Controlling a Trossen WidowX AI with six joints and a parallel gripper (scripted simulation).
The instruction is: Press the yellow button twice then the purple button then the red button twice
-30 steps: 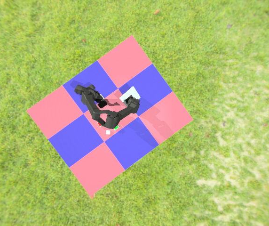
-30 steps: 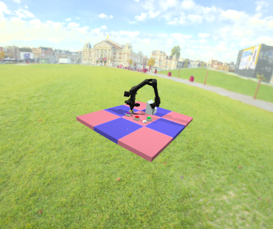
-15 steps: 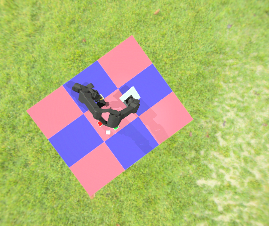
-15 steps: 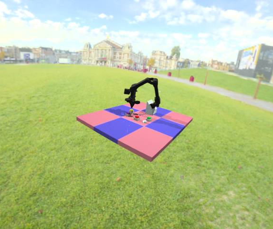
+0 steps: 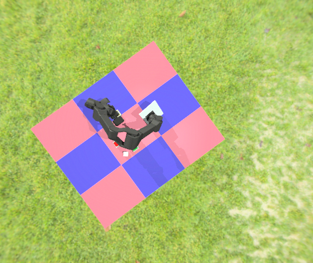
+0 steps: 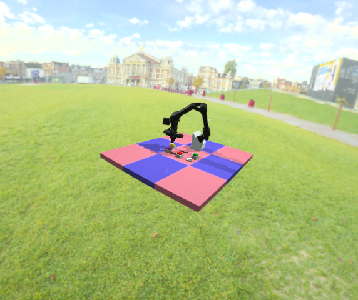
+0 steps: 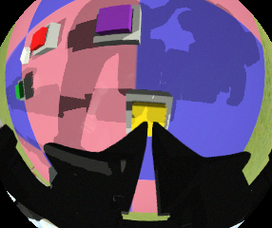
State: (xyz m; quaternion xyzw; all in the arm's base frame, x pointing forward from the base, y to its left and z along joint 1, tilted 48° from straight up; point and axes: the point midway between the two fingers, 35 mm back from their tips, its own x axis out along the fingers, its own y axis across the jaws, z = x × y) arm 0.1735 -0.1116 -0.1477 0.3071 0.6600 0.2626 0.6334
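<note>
The yellow button lies 20 mm below my gripper tip. Also, from my gripper tip: green button (270 mm to the left, 60 mm ahead, 20 mm below); then red button (160 mm to the left, 130 mm ahead, 20 mm below); then purple button (110 mm ahead, 30 mm to the left, 20 mm below).
</note>
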